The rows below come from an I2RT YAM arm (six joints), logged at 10 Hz.
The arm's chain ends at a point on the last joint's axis. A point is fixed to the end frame.
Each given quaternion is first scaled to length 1.
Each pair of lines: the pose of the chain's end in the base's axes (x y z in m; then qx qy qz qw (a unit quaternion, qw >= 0)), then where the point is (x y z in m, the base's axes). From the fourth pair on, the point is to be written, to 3 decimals.
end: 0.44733 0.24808 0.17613 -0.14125 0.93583 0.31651 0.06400
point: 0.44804 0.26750 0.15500
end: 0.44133 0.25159 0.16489 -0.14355 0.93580 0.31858 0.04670
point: 0.44107 0.27098 0.14373
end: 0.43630 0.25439 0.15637 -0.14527 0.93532 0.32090 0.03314
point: 0.43528 0.27379 0.13523
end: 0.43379 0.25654 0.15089 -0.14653 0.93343 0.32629 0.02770
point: 0.432 0.276 0.130
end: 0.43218 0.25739 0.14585 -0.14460 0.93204 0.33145 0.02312
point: 0.431 0.277 0.125
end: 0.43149 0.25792 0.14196 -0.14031 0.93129 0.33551 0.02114
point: 0.430 0.278 0.121
